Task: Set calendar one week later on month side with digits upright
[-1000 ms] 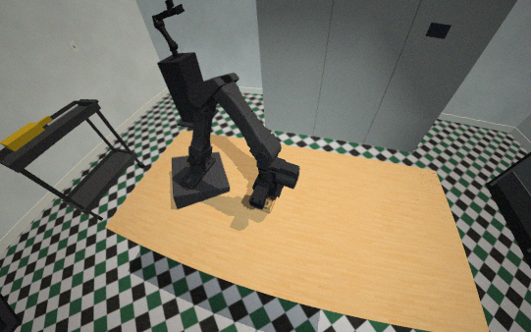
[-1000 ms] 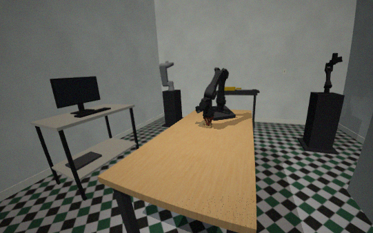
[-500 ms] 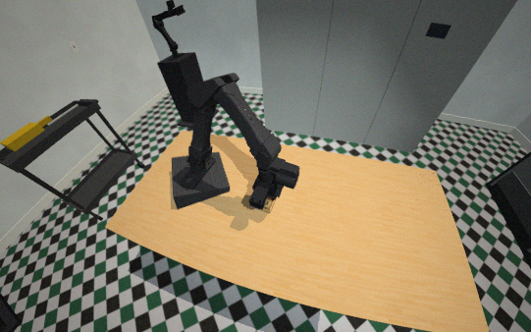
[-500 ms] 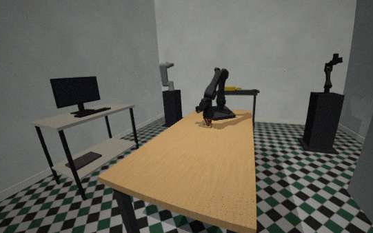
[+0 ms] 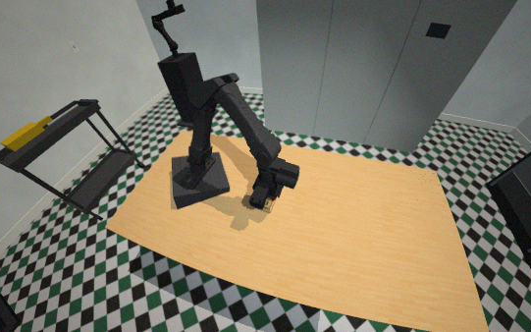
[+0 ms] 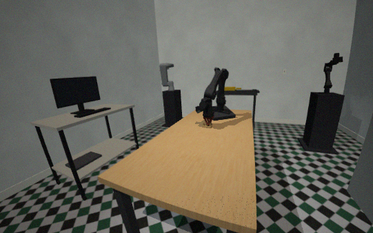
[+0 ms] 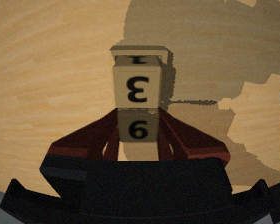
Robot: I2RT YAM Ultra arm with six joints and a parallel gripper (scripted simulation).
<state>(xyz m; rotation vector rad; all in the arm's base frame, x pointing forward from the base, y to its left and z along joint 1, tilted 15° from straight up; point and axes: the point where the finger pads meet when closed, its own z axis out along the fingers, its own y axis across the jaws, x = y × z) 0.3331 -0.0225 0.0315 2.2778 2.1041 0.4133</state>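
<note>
My hand is right at the wooden cube. The rest, counted from my hand: wooden tray (2 cm to the right, 2 cm below).
</note>
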